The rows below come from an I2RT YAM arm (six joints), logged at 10 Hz.
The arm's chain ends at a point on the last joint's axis. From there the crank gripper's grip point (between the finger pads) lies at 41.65 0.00 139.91 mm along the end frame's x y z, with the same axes.
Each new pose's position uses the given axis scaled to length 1; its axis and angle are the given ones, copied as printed.
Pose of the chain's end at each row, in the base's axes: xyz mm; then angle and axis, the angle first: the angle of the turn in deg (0 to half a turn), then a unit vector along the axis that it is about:
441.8 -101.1 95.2 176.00 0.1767 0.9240 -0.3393
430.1 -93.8 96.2 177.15 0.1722 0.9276 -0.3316
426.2 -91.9 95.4 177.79 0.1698 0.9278 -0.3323
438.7 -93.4 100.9 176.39 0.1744 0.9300 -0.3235
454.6 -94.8 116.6 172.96 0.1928 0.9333 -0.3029
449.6 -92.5 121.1 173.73 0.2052 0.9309 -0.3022
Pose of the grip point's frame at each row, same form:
395.1 -177.8 -19.9 176.00 0.1767 0.9240 -0.3393
381.5 -168.4 -19.5 177.15 0.1722 0.9276 -0.3316
376.2 -166.5 -19.7 177.79 0.1698 0.9278 -0.3323
392.1 -166.4 -16.6 176.39 0.1744 0.9300 -0.3235
416.1 -163.5 -6.3 172.96 0.1928 0.9333 -0.3029
408.6 -159.6 -1.9 173.73 0.2052 0.9309 -0.3022

